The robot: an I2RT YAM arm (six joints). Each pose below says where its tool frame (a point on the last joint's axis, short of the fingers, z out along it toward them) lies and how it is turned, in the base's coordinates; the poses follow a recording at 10 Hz.
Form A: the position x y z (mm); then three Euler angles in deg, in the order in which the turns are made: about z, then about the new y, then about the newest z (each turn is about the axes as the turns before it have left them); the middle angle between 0 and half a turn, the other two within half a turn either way.
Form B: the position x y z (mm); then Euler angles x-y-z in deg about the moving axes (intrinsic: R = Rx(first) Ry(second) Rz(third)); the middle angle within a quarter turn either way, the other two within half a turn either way. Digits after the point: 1 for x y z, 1 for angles.
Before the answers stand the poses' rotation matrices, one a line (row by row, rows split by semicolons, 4 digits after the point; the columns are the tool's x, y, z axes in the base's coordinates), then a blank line. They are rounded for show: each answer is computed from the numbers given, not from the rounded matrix.
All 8 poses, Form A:
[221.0 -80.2 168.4 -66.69 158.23 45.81]
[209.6 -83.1 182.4 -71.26 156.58 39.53]
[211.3 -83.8 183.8 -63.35 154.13 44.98]
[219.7 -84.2 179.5 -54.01 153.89 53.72]
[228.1 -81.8 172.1 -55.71 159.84 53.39]
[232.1 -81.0 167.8 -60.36 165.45 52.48]
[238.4 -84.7 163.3 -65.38 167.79 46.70]
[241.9 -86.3 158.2 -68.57 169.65 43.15]
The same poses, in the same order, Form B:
0.4024 0.9036 0.1468; 0.8782 -0.3357 -0.3406; -0.2585 0.2659 -0.9287
0.3754 0.9180 0.1277; 0.8747 -0.3053 -0.3764; -0.3066 0.2530 -0.9176
0.3463 0.9175 0.1957; 0.8859 -0.2512 -0.3900; -0.3086 0.3084 -0.8998
0.3400 0.9042 0.2586; 0.9036 -0.2380 -0.3561; -0.2604 0.3548 -0.8980
0.3478 0.9172 0.1942; 0.9148 -0.2866 -0.2847; -0.2055 0.2766 -0.9387
0.3978 0.9090 0.1242; 0.9046 -0.3661 -0.2184; -0.1530 0.1993 -0.9679
0.3824 0.9198 0.0881; 0.9126 -0.3609 -0.1923; -0.1450 0.1539 -0.9774
0.3744 0.9249 0.0656; 0.9180 -0.3597 -0.1672; -0.1311 0.1229 -0.9837

[221.0 -80.2 168.4 159.9 8.4 -66.0]
[209.6 -83.1 182.4 157.7 7.3 -67.8]
[211.3 -83.8 183.8 156.6 11.3 -69.3]
[219.7 -84.2 179.5 158.4 15.0 -69.4]
[228.1 -81.8 172.1 163.1 11.2 -69.2]
[232.1 -81.0 167.8 167.3 7.1 -66.4]
[238.4 -84.7 163.3 168.9 5.1 -67.4]
[241.9 -86.3 158.2 170.4 3.8 -68.0]

